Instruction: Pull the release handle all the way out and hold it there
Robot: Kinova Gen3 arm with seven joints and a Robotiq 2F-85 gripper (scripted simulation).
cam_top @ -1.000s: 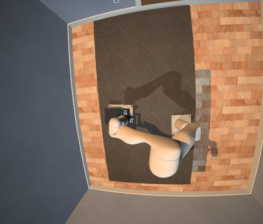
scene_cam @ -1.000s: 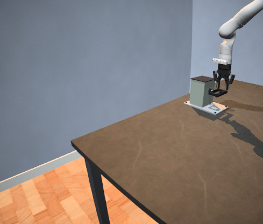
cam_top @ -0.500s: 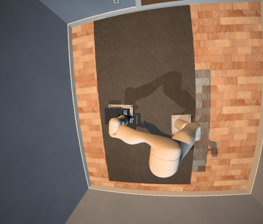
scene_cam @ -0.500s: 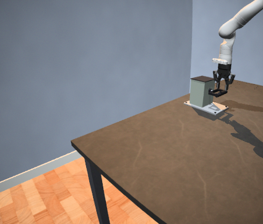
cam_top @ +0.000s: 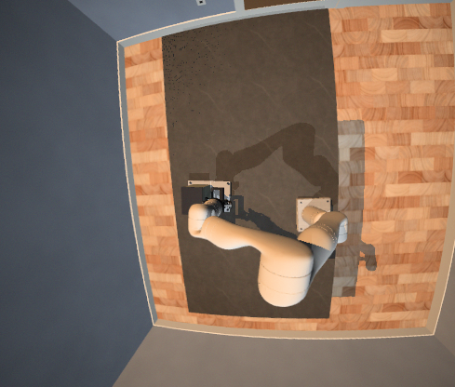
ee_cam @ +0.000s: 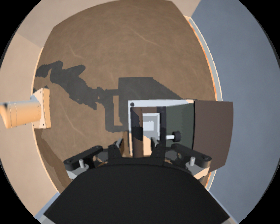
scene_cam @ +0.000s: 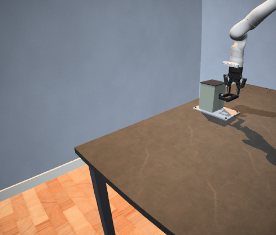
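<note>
My hand is 5 cm short of the black release handle and 4 cm above it. Also, from my hand: light baseplate (14 cm below, 9 cm ahead).
</note>
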